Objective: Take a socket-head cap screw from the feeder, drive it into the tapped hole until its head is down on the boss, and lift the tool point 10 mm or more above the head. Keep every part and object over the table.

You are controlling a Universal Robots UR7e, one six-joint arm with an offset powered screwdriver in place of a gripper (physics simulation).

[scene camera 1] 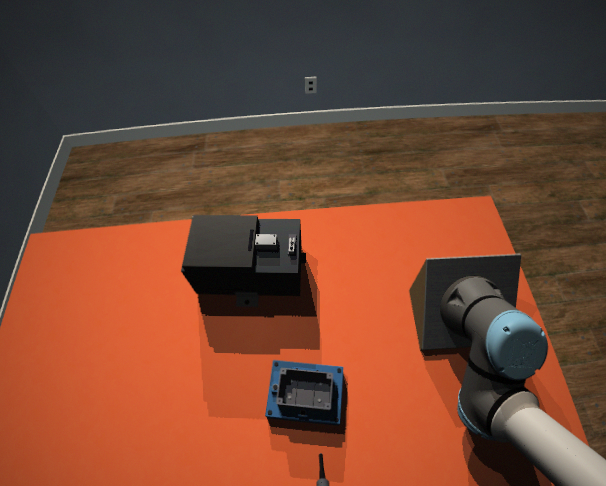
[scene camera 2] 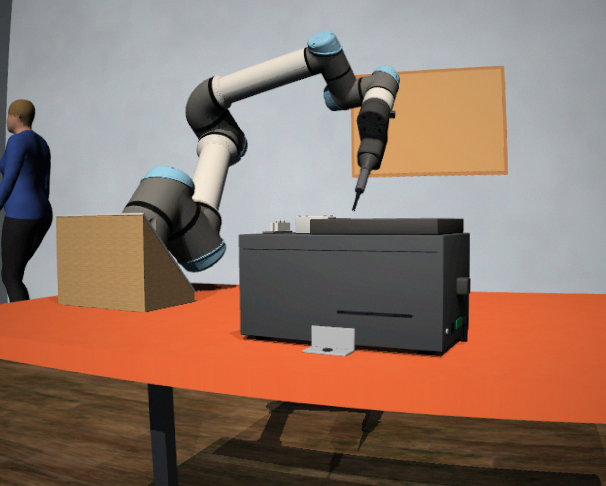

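Observation:
The screwdriver, my gripper (scene camera 1: 320,455) (scene camera 2: 353,209), shows its thin dark tip at the bottom of scene camera 1, below the blue fixture in the picture; in scene camera 2 it hangs tilted, behind and above the feeder. Whether a screw is on the tip is too small to tell. The dark screw feeder (scene camera 1: 220,243) (scene camera 2: 339,283) stands on the table, with a small pale block (scene camera 1: 266,239) (scene camera 2: 303,224) on top. The grey open housing (scene camera 1: 305,408) sits in the blue fixture (scene camera 1: 342,394). Small bosses show inside it; the tapped hole and any screw cannot be made out.
The orange table (scene camera 1: 126,354) (scene camera 2: 531,354) carries the wooden robot mount (scene camera 1: 420,303) (scene camera 2: 101,263), right of the feeder in scene camera 1. A grey bracket (scene camera 2: 333,338) is at the feeder's base. A person (scene camera 2: 25,177) stands beyond the table at the left in scene camera 2.

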